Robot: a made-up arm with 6 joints.
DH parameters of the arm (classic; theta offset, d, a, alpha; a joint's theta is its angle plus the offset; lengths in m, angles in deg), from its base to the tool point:
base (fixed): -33.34 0 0.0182 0
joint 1: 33.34 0.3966 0.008 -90
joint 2: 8.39 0 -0.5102 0
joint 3: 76.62 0.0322 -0.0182 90
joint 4: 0 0.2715 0.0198 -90
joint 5: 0 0.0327 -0.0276 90
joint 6: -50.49 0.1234 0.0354 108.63
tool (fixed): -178.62 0.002 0 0
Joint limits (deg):
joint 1: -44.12..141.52
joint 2: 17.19..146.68
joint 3: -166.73..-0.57
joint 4: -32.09..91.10
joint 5: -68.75..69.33
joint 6: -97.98..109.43
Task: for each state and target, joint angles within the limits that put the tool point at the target. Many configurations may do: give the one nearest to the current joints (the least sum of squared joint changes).
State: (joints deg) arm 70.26 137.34 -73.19 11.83 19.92 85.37
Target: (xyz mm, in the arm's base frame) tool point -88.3 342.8 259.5
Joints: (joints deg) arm 91.27 145.05 -41.64 9.19 29.20 84.66
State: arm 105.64 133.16 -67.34 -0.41 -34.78 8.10
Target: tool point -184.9 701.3 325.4
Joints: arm 102.47 146.68 -90.46 0.56 -14.09 13.16
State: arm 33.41 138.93 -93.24 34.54 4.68 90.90
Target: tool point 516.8 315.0 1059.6
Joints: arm 25.16 111.55 -133.48 40.75 -4.35 95.14
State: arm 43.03 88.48 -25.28 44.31 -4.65 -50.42
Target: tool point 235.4 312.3 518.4
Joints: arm 53.31 104.46 -32.52 43.55 -2.50 -50.55
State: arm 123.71 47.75 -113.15 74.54 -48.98 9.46
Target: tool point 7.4 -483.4 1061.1
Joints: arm 85.55 29.27 -118.87 71.34 -44.71 11.30
